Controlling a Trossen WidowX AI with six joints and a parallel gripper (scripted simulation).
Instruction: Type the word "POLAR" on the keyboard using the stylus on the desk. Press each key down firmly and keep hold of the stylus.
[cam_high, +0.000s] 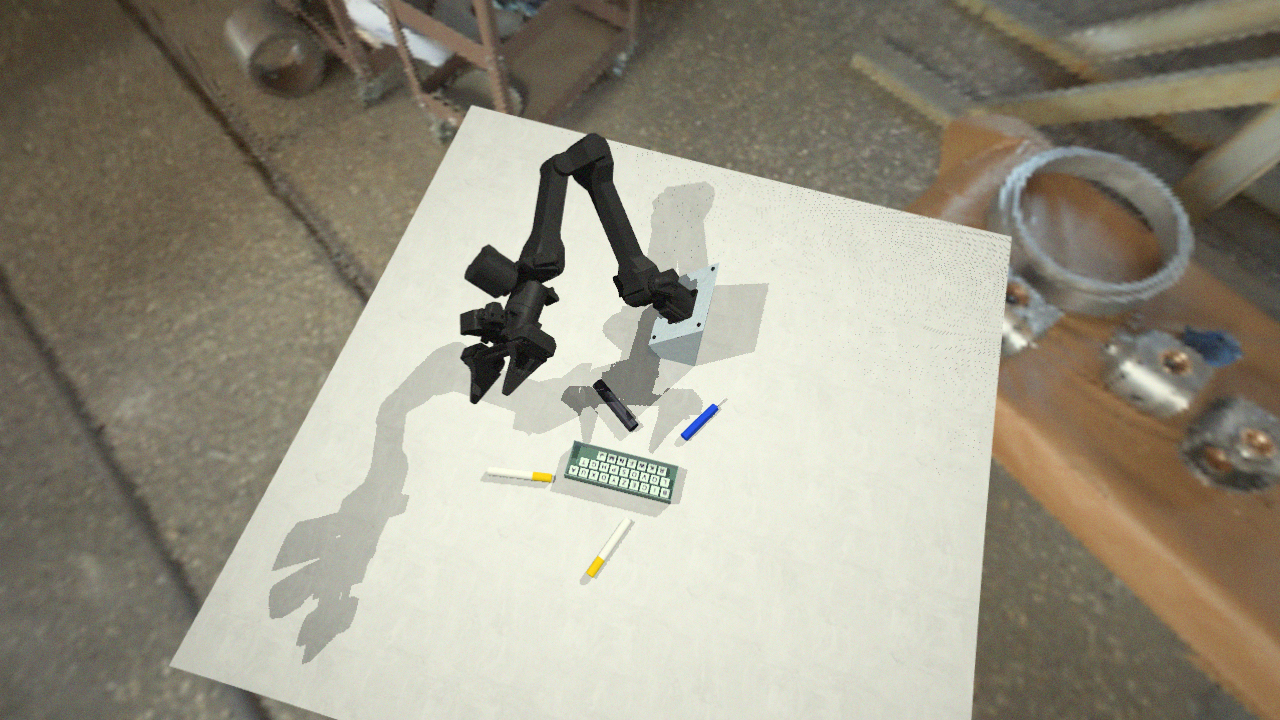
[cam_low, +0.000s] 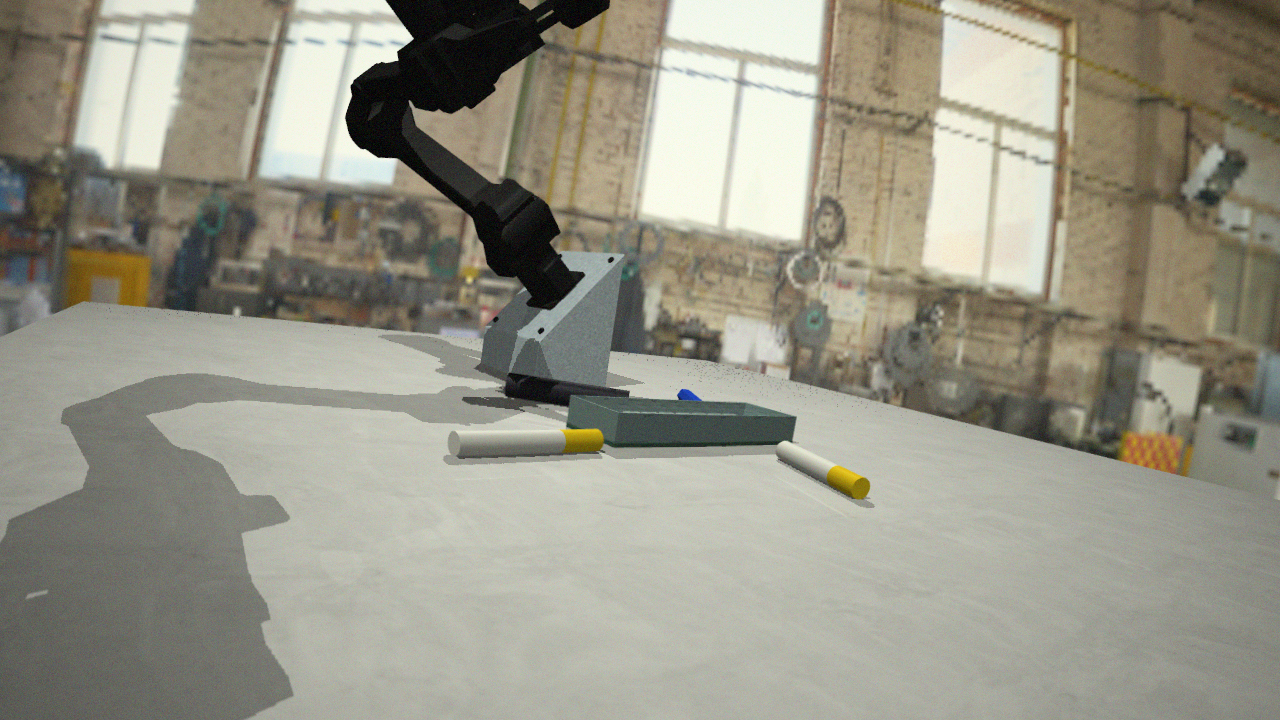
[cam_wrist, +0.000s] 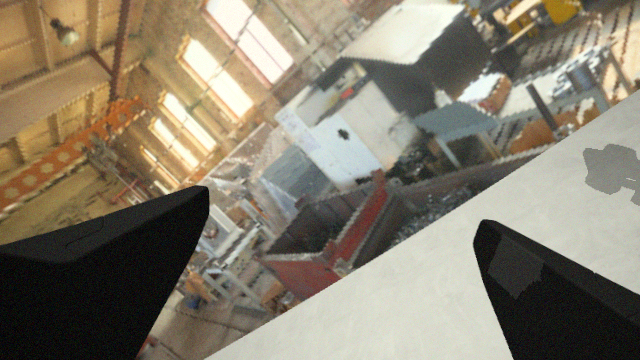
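Right now my gripper tip is 190 mm past the blue stylus, 340 mm to the right of it and 320 mm above it. Round my gripper tip: grey stylus tip 220 mm behind, 360 mm to the left, 320 mm below; black bar 150 mm behind, 150 mm to the left, 320 mm below.
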